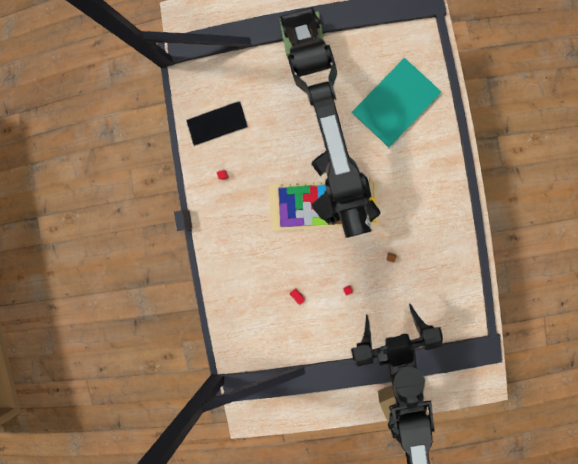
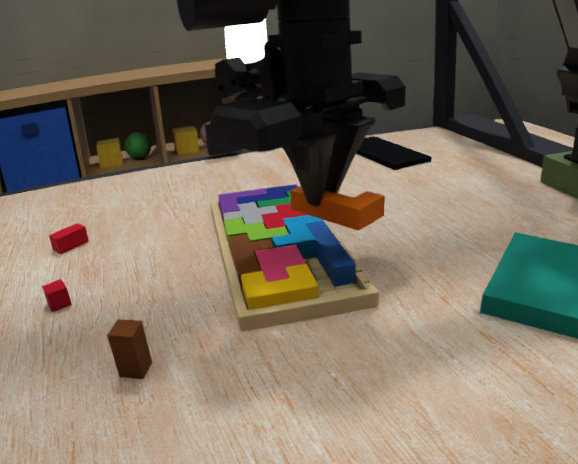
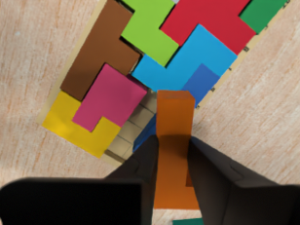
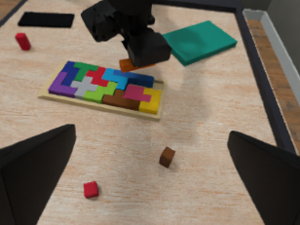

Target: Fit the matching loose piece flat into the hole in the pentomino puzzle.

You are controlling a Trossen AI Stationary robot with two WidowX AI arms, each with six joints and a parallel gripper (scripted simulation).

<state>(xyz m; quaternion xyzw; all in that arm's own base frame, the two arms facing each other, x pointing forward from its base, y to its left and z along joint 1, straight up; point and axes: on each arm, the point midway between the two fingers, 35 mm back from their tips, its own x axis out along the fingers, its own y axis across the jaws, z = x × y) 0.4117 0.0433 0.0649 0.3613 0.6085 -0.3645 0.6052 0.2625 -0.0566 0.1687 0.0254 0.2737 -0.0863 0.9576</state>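
Right now the magenta piece is 9 cm below my left hand, 5 cm to the right of it and 1 cm ahead of it. From my left hand the other things lie so: yellow piece 9 cm below, 6 cm to the right, 4 cm ahead; then brown block 19 cm to the right, 8 cm below, 6 cm ahead; then orange L-shaped piece 4 cm below, 1 cm to the left.
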